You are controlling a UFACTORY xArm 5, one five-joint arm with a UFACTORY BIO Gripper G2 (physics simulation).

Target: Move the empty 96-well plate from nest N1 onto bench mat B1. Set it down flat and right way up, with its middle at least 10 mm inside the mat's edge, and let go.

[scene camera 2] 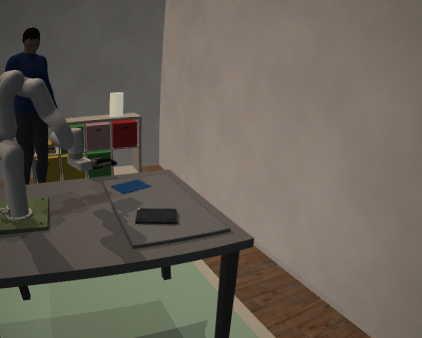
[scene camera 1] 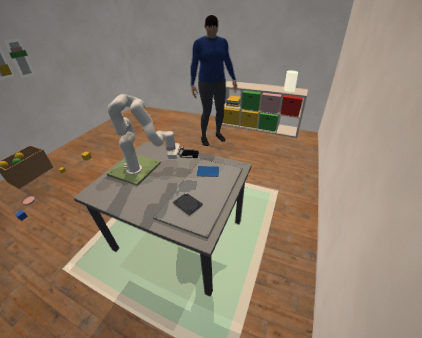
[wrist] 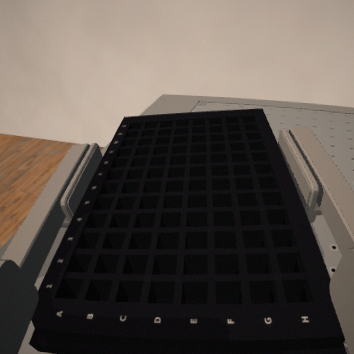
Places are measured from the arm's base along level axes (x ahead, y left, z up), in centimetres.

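Where they show: hand at its tool point: (scene camera 2: 102,162) (scene camera 1: 190,153) (wrist: 186,177); arm's base at its link origin: (scene camera 2: 19,214) (scene camera 1: 134,169).
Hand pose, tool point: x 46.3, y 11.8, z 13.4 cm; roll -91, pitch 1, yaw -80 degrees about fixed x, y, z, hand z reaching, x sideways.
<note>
Things, the pixels of their centre, and the offset from my tool point. Level surfaces: height alone.
- black 96-well plate at the middle of its body: (wrist: 187,190) (scene camera 2: 101,163) (scene camera 1: 190,154) dx -0.3, dy +0.0, dz -0.4 cm
- blue bench mat at its surface level: dz -13.8 cm
- dark nest at the middle of its body: (scene camera 2: 156,215) (scene camera 1: 187,203) dx +8.7, dy -38.8, dz -13.3 cm
- thin grey perforated board at its surface level: dz -14.0 cm
- table at its surface level: dz -15.3 cm
My gripper (scene camera 1: 185,153) (scene camera 2: 101,163) (wrist: 192,175) is shut on the black 96-well plate (scene camera 1: 191,153) (scene camera 2: 107,162) (wrist: 195,210). Its fingers press the plate's two long sides. The lettered face with the open wells shows in the wrist view, and the plate looks about level in the scene views. The plate is held in the air near the table's far edge, to the left of the blue bench mat (scene camera 1: 208,171) (scene camera 2: 131,186) in both scene views. The mat lies flat and does not show in the wrist view. The dark nest (scene camera 1: 188,204) (scene camera 2: 156,216) sits nearer the front.
The mat and nest are on a thin grey perforated board (scene camera 1: 215,200) (scene camera 2: 200,220) (wrist: 300,116) on the table (scene camera 1: 107,192) (scene camera 2: 75,252). The arm's base stands on a green plate (scene camera 1: 116,171) (scene camera 2: 40,220). A person (scene camera 1: 212,62) (scene camera 2: 31,95) stands behind the table.
</note>
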